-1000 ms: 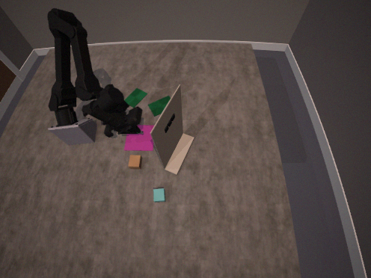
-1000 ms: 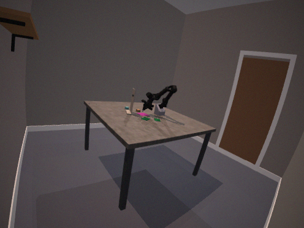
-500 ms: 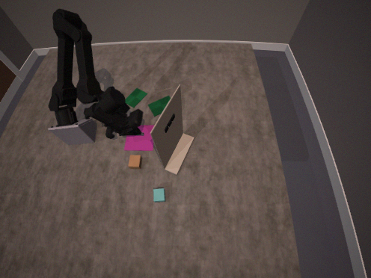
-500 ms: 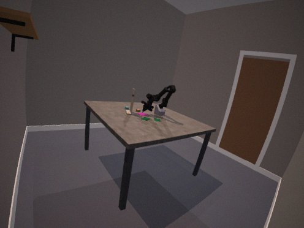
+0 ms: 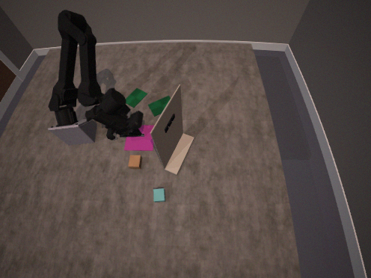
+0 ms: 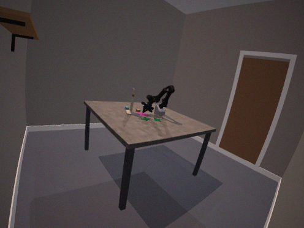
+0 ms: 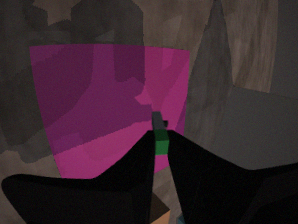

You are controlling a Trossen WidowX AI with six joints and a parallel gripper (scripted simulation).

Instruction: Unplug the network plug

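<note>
My gripper tip is 10 mm past the magenta marked square and 20 mm above it. Round my gripper tip: orange block (30 mm behind, 110 mm to the right, 10 mm below); network plug (right at my gripper tip); upright panel (130 mm ahead, 90 mm to the right, 110 mm above).
</note>
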